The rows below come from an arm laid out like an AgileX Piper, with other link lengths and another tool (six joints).
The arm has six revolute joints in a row. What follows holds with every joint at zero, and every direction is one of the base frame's. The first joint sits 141.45 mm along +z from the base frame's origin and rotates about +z. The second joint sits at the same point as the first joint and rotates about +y. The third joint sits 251.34 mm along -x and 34.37 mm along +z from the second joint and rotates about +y. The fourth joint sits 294.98 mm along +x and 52.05 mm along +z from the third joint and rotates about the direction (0.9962, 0, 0.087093). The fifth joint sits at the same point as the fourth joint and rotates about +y. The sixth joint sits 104.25 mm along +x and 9.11 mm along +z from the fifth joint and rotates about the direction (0.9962, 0, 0.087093). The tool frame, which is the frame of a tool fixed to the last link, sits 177.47 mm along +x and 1.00 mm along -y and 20.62 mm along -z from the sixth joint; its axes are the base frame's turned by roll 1.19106, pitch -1.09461 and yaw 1.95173 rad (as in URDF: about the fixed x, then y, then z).
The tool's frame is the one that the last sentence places.
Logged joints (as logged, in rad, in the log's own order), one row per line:
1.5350 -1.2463 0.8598 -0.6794 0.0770 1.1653
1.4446 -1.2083 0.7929 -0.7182 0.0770 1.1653
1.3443 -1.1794 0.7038 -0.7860 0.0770 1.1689
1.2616 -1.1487 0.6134 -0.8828 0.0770 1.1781
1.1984 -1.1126 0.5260 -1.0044 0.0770 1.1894
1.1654 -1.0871 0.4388 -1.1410 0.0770 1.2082
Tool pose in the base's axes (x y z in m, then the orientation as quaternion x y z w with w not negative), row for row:
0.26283 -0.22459 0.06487 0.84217 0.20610 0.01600 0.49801
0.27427 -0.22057 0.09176 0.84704 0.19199 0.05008 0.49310
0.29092 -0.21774 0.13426 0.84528 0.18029 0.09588 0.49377
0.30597 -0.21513 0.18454 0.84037 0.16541 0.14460 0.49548
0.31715 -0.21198 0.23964 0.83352 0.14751 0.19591 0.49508
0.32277 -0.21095 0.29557 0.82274 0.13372 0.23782 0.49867
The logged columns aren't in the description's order. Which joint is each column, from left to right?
Columns, left to right: joint 2, joint 4, joint 6, joint 3, joint 1, joint 5.
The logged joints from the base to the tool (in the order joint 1, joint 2, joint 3, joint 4, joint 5, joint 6), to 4 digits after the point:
0.0770 1.5350 -0.6794 -1.2463 1.1653 0.8598
0.0770 1.4446 -0.7182 -1.2083 1.1653 0.7929
0.0770 1.3443 -0.7860 -1.1794 1.1689 0.7038
0.0770 1.2616 -0.8828 -1.1487 1.1781 0.6134
0.0770 1.1984 -1.0044 -1.1126 1.1894 0.5260
0.0770 1.1654 -1.1410 -1.0871 1.2082 0.4388

